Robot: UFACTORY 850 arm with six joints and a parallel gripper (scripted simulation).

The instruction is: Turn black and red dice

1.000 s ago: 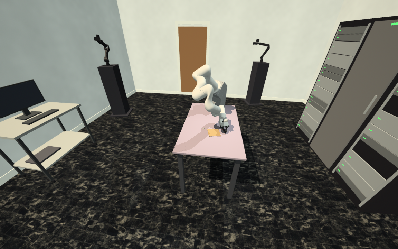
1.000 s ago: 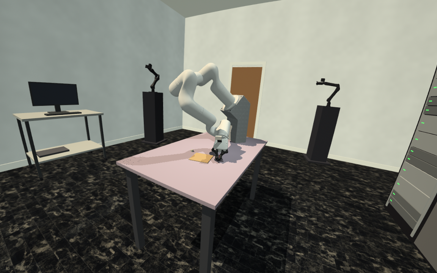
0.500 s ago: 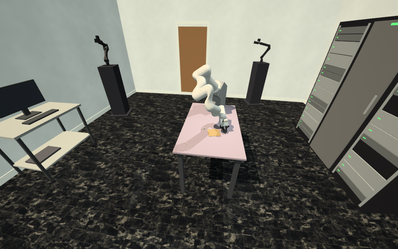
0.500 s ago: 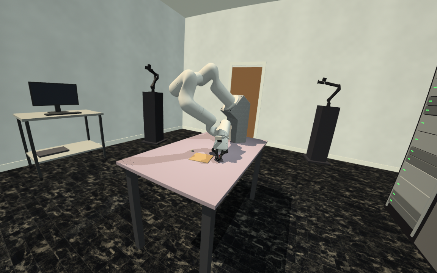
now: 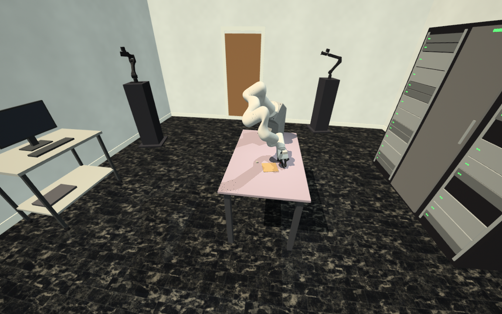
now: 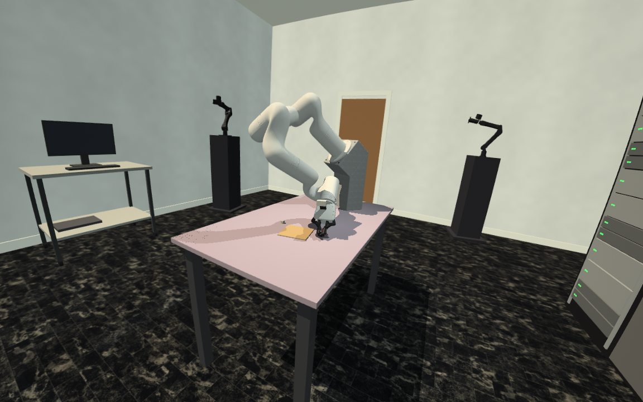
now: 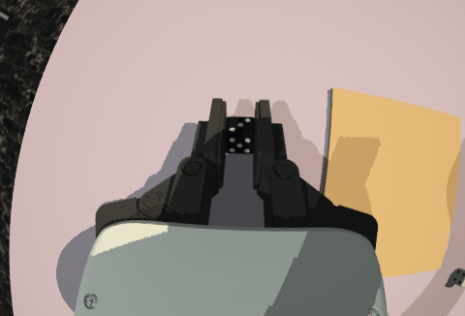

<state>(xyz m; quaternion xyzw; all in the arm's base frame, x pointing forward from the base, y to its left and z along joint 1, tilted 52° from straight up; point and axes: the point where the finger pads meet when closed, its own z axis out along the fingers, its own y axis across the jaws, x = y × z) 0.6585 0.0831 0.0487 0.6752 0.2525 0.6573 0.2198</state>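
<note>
Right now the black die is 2 cm below my hand and 1 cm ahead of it. From my hand the other things lie so: mat (13 cm to the right, 4 cm below, 2 cm behind); then red die (9 cm behind, 3 cm below, 1 cm to the right); then white die (24 cm to the right, 11 cm behind, 3 cm below).
</note>
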